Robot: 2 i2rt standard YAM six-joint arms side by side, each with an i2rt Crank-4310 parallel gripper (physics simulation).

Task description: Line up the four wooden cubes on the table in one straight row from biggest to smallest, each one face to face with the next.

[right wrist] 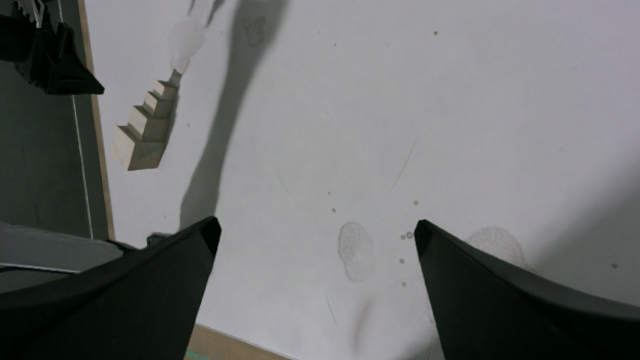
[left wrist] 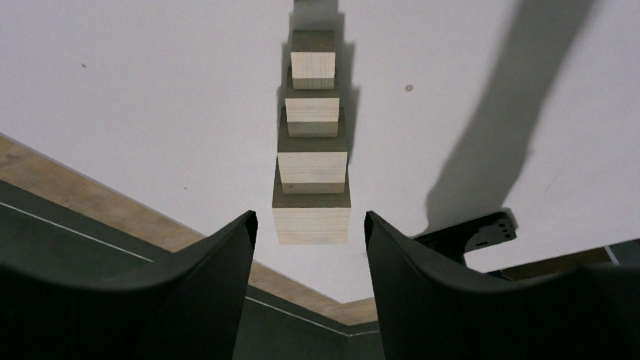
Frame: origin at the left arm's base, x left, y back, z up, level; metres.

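Where they show: left gripper, fingertip midpoint: [right wrist: 96,83] [left wrist: 310,215]; right gripper, fingertip midpoint: [right wrist: 317,223]; left arm's base at its link origin: [left wrist: 436,243].
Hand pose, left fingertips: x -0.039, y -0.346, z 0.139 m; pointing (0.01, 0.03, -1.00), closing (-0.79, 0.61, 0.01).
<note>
Things, the pixels of their top centre, and the offset from my left fingertips. Level surfaces: height alone.
- biggest cube at its top centre: [left wrist: 312,228] [right wrist: 121,148] dy +0.108, dx +0.083, dz -0.072 m
- second-biggest cube at its top centre: [left wrist: 312,174] [right wrist: 136,123] dy +0.061, dx +0.046, dz -0.086 m
- third cube at its top centre: [left wrist: 312,119] [right wrist: 149,104] dy +0.025, dx +0.019, dz -0.102 m
- smallest cube at its top centre: [left wrist: 313,71] [right wrist: 158,89] dy -0.001, dx -0.002, dz -0.111 m
- white table at its surface level: dz -0.139 m
Four wooden cubes stand in one straight row on the white table, stepping down in size. The biggest cube [left wrist: 311,225] [right wrist: 140,152] is at the near end in the left wrist view. The second-biggest cube [left wrist: 312,167] [right wrist: 149,125] adjoins it, followed by the third cube [left wrist: 312,109] [right wrist: 157,105] and the smallest cube [left wrist: 313,65] [right wrist: 165,90]. Neighbouring cubes look face to face. My left gripper [left wrist: 310,215] [right wrist: 96,83] is open above the biggest cube's end of the row, holding nothing. My right gripper [right wrist: 317,223] is open and empty over the table, well away from the cubes.
The white table [left wrist: 175,100] [right wrist: 300,125] has a wooden edge [left wrist: 150,225] [right wrist: 102,170] close to the row's big end. A black arm base part [left wrist: 492,232] sits at the lower right of the left wrist view. Arm shadows cross the table.
</note>
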